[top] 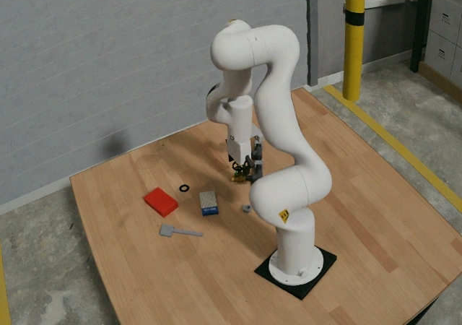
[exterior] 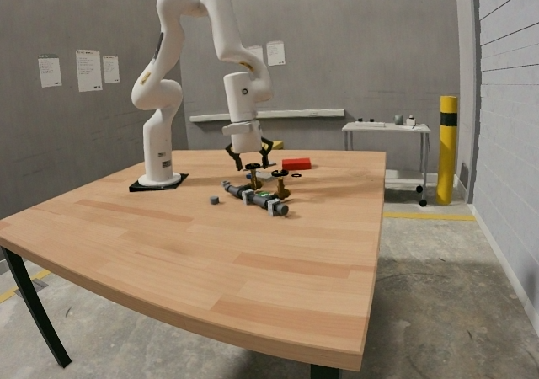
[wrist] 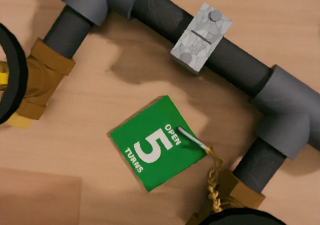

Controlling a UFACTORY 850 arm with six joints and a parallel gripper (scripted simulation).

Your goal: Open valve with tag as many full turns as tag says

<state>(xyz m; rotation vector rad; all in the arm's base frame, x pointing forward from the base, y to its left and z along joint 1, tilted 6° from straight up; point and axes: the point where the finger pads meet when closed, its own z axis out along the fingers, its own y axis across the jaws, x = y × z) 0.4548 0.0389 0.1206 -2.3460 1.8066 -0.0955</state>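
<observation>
The green tag is 9 cm below my hand, 5 cm ahead of it and 3 cm to the right of it. From my hand the other things lie so: red block 33 cm to the left, 8 cm below; then grey paddle-shaped tool 30 cm to the left, 16 cm behind, 9 cm below; then blue-and-grey box 15 cm to the left, 8 cm below, 7 cm behind.
</observation>
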